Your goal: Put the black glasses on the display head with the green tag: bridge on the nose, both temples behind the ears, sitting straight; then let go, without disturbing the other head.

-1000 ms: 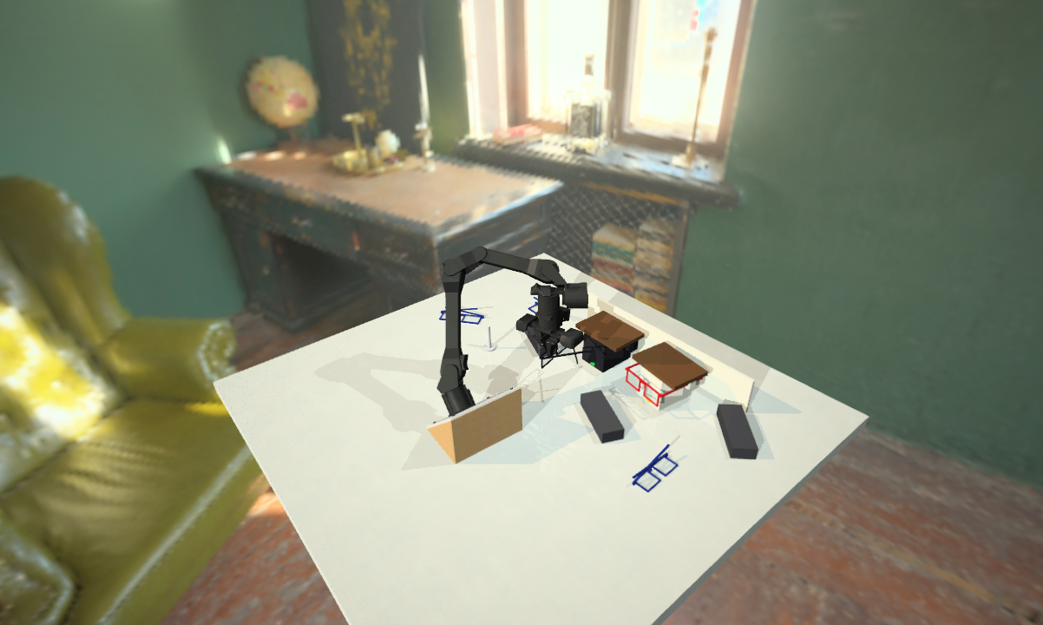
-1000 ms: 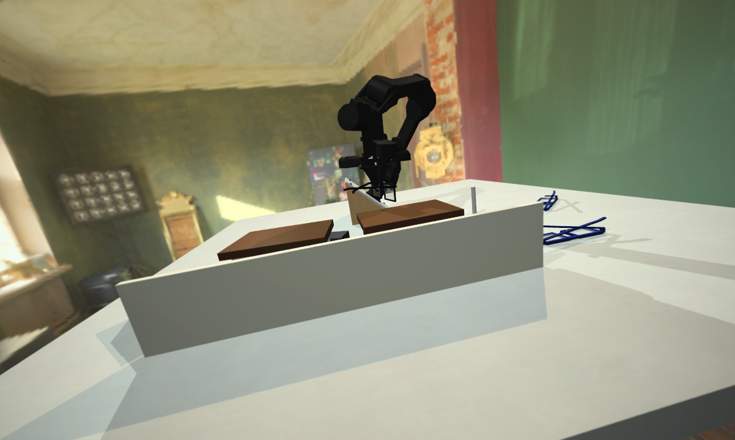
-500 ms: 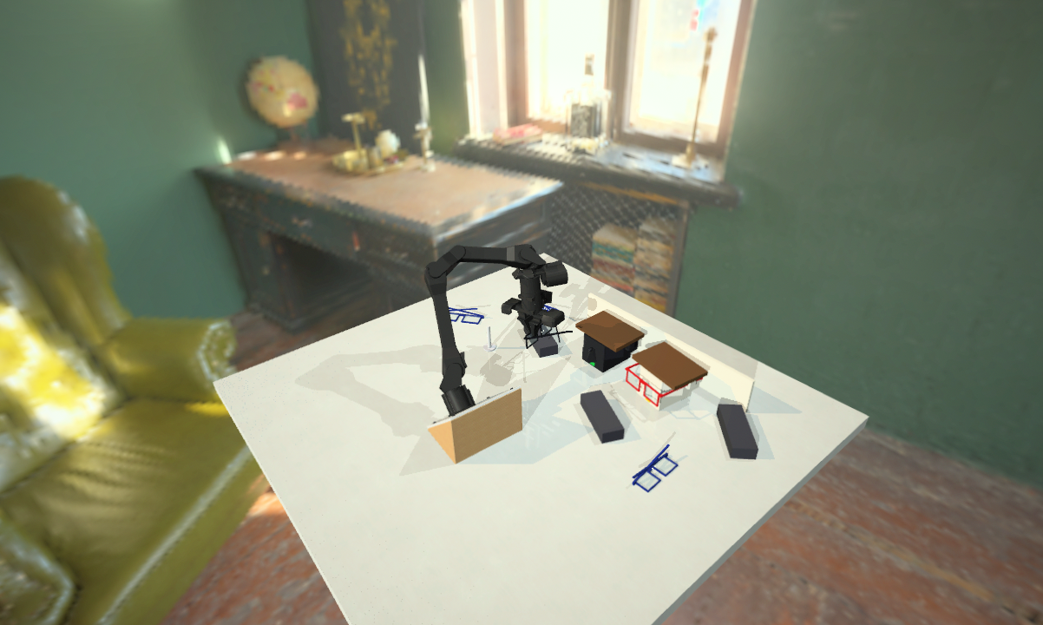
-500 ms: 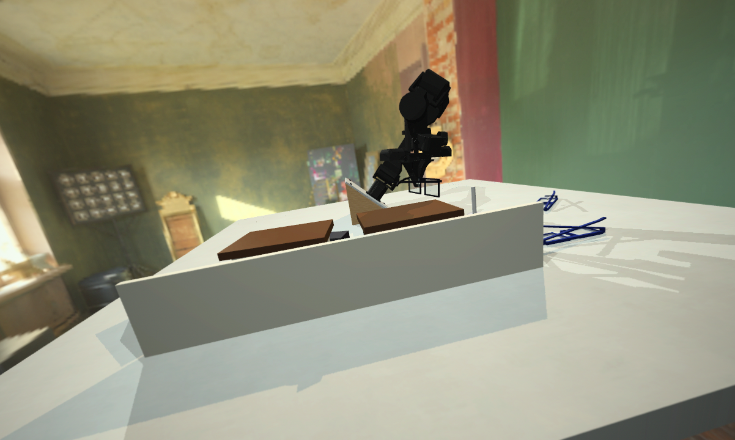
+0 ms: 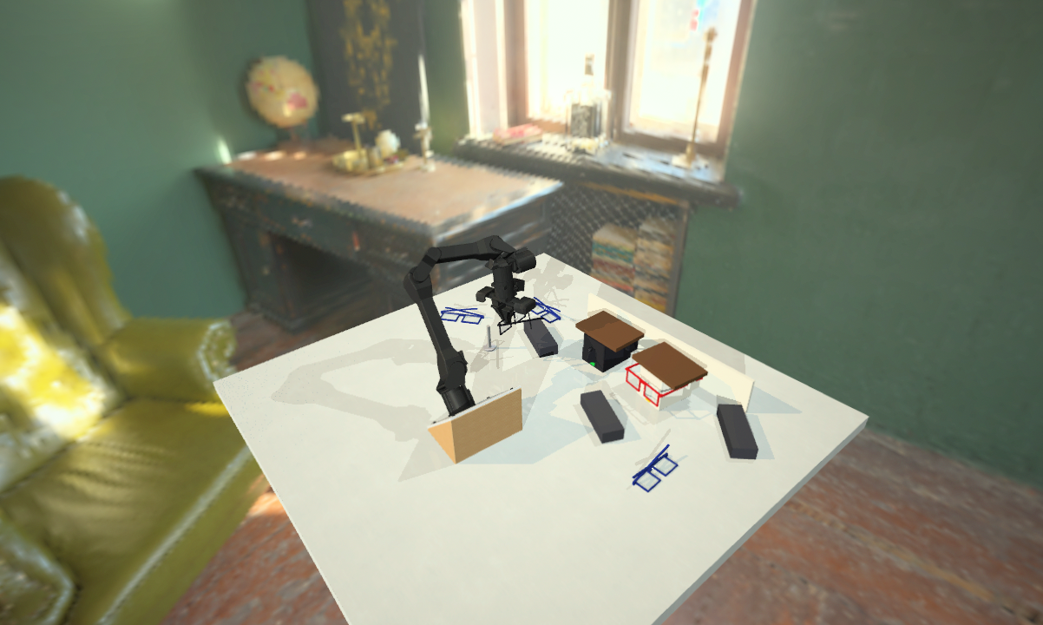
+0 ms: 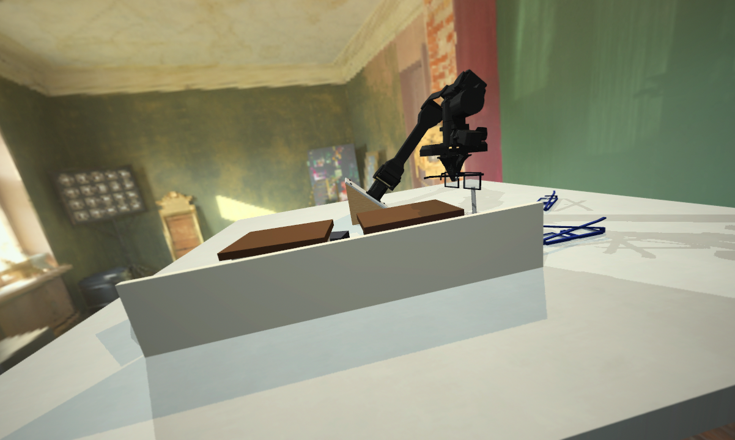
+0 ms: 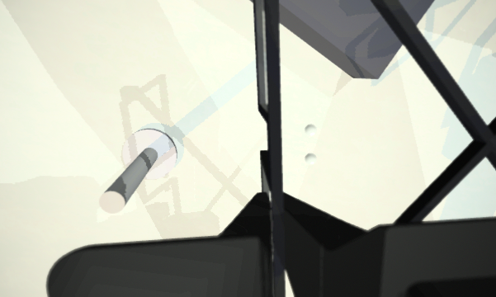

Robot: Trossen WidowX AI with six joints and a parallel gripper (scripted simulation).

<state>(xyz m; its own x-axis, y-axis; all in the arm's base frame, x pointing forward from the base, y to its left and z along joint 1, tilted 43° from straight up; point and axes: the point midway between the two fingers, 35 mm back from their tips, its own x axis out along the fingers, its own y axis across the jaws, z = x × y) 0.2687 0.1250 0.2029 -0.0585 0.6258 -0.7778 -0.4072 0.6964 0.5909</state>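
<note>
Right now my gripper tip is 4 cm past the white peg stand, 6 cm to the right of it and 9 cm above it. From my gripper tip the other things lie so: dark display head (23 cm ahead, 18 cm to the right, 6 cm below); white back board (37 cm ahead, 27 cm to the right, 6 cm below).
</note>
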